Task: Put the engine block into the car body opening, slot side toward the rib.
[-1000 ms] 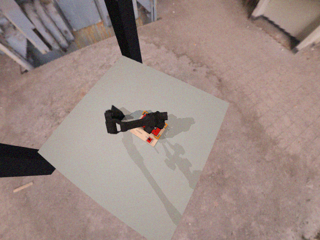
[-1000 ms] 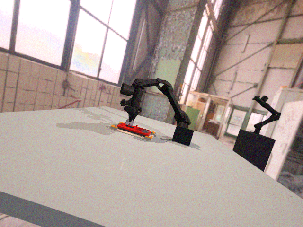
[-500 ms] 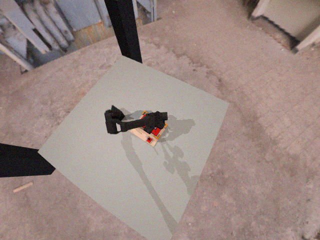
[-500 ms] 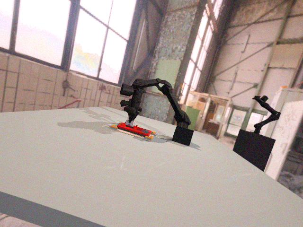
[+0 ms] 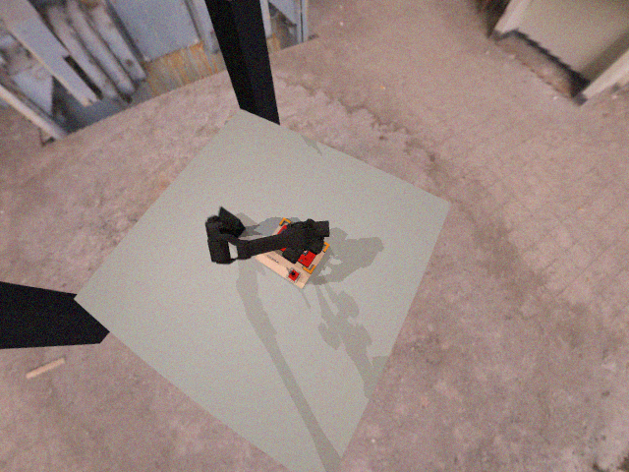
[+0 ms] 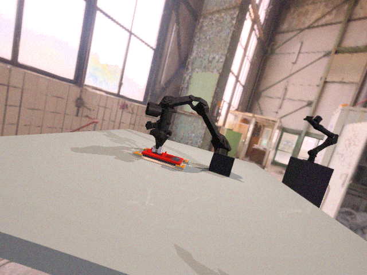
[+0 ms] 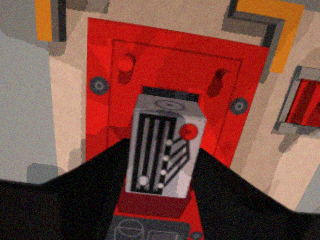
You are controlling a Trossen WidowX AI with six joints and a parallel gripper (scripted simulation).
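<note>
My gripper tip is now 1 cm above the engine block.
</note>
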